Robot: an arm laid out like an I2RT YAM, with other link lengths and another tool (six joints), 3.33 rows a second.
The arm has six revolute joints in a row. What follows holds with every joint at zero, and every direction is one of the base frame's. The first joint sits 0.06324 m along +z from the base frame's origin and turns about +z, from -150 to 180 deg. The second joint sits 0.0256 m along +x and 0.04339 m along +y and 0.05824 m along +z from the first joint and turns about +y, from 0 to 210 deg. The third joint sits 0.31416 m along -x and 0.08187 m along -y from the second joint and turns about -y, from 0 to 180 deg. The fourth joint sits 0.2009 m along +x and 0.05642 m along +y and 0.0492 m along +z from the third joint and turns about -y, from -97 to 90 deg. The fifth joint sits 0.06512 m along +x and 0.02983 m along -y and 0.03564 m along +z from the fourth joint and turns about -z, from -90 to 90 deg. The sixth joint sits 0.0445 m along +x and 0.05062 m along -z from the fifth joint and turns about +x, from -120 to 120 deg. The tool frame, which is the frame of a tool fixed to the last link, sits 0.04 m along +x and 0.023 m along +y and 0.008 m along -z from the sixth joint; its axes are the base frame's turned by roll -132.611, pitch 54.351 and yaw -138.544 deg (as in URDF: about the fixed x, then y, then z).
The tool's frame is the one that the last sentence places.
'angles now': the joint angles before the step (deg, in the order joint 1, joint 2, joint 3, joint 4, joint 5, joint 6). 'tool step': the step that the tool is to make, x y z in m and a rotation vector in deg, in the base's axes. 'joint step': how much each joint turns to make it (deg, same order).
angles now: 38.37, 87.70, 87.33, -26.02, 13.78, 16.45
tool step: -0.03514, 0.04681, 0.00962, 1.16, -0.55, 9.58
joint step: 9.58, 0.94, 2.88, -0.85, -0.21, 0.43
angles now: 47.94, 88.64, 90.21, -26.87, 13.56, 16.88
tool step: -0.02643, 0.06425, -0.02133, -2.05, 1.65, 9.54
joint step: 9.36, 6.25, 2.17, 1.46, -0.19, -0.02
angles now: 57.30, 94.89, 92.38, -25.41, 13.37, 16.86
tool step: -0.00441, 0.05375, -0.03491, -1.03, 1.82, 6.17
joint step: 3.89, 7.98, 1.18, 5.03, -2.50, -0.20
